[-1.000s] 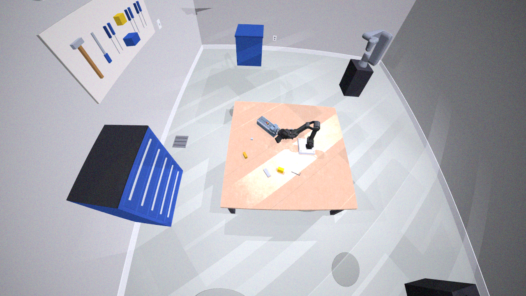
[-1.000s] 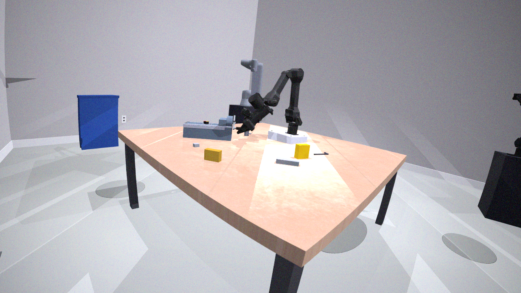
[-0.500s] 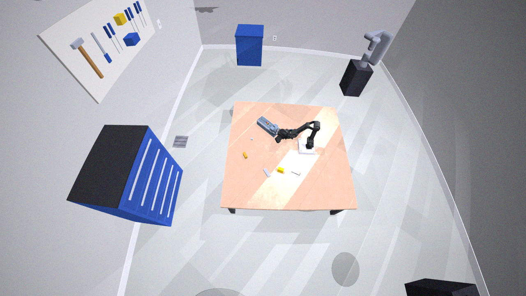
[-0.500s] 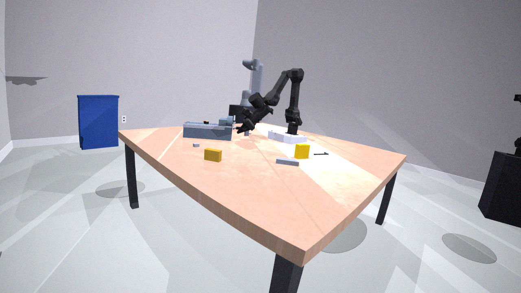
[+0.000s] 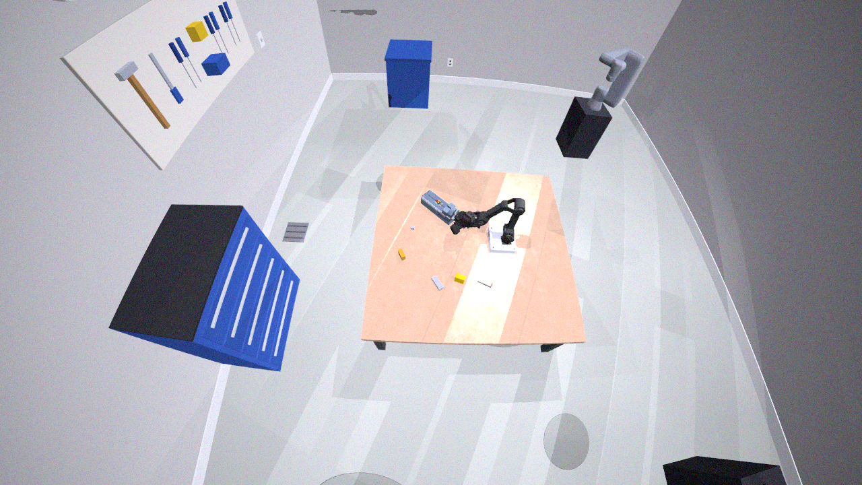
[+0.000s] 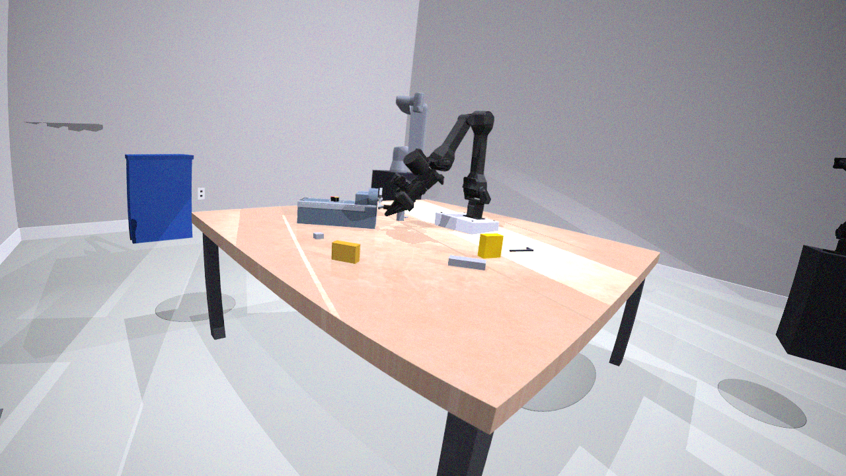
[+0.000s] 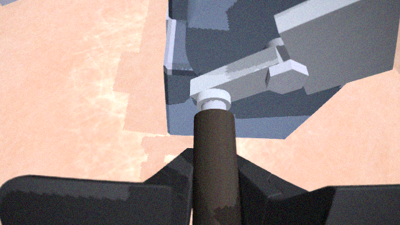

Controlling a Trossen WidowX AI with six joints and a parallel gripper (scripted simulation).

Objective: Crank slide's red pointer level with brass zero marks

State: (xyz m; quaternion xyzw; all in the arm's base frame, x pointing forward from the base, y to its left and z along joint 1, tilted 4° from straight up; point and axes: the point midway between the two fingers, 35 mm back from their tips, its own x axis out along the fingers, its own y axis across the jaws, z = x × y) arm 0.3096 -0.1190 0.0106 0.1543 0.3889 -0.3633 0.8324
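The crank is 3 cm above my gripper tip, 1 cm to the right of it and 1 cm behind it. From my gripper tip the other things lie so: red pointer 15 cm to the right, 11 cm ahead, 4 cm above; then grey cube 27 cm ahead, 4 cm below, 1 cm to the left; then dark brown handle 3 cm above, 1 cm to the left, 1 cm behind.
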